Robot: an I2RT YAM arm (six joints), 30 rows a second.
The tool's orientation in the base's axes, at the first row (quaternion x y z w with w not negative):
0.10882 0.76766 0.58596 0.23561
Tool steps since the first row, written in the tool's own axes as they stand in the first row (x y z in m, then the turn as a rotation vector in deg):
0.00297 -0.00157 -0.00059 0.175 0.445 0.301
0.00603 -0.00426 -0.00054 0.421 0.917 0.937
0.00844 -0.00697 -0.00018 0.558 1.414 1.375
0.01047 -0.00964 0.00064 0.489 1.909 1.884
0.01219 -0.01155 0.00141 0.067 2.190 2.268
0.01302 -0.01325 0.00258 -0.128 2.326 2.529
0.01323 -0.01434 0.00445 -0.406 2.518 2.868
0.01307 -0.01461 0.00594 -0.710 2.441 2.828
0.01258 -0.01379 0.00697 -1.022 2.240 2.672
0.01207 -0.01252 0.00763 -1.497 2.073 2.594
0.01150 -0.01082 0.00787 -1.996 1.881 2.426
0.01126 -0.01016 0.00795 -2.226 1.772 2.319
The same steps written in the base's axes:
-0.00269 0.00036 -0.00207 -0.053 0.462 0.321
-0.00502 0.00098 -0.00535 -0.006 1.247 0.584
-0.00663 0.00157 -0.00857 0.036 1.823 0.936
-0.00770 0.00239 -0.01175 0.290 2.368 1.320
-0.00860 0.00325 -0.01412 0.813 2.588 1.608
-0.00856 0.00412 -0.01617 1.094 2.762 1.730
-0.00771 0.00549 -0.01763 1.480 2.982 1.909
-0.00681 0.00660 -0.01816 1.732 2.791 1.915
-0.00597 0.00749 -0.01747 1.947 2.463 1.829
-0.00535 0.00820 -0.01628 2.338 2.138 1.797
-0.00492 0.00864 -0.01457 2.709 1.718 1.765
-0.00475 0.00879 -0.01391 2.868 1.494 1.737

